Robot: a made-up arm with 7 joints.
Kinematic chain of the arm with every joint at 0, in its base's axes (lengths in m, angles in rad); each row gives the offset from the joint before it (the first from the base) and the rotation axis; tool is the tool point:
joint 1: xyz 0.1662 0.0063 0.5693 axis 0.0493 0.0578 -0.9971
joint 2: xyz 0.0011 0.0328 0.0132 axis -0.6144 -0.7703 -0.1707
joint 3: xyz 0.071 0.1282 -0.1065 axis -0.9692 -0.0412 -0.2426
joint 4: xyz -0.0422 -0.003 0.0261 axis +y
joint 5: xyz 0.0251 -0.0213 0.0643 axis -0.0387 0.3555 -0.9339
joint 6: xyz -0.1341 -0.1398 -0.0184 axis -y
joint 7: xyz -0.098 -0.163 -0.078 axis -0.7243 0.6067 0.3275
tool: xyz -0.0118 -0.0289 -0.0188
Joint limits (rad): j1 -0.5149..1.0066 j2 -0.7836..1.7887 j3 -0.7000..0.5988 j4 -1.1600..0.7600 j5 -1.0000..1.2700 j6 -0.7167..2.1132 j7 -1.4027..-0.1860
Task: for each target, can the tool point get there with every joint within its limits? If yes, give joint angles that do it. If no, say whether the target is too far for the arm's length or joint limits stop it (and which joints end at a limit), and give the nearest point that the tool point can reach.
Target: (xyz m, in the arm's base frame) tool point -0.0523 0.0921 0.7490
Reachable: yes | joints 0.1453 -0.3062 0.2047 0.5669 0.8395 0.6122 -1.2415
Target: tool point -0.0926 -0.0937 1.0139
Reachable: no: joint limits stop it (at a limit: joint 1, joint 2, joint 6, joint 7) | nearest point -0.0637 -0.0437 0.9270 | short by 0.104 m
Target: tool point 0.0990 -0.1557 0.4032
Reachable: yes | joints 0.1980 0.1532 -0.1481 0.1010 0.1620 1.2800 -0.9345
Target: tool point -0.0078 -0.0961 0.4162
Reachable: yes | joints -0.1008 0.6031 0.5001 -0.3282 0.6768 1.1256 -0.2956
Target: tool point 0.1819 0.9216 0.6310
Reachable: no: too far | nearest point 0.1753 0.5504 0.6103 | short by 0.372 m
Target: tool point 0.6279 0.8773 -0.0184
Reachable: no: too far | nearest point 0.3846 0.4192 0.3128 | short by 0.615 m
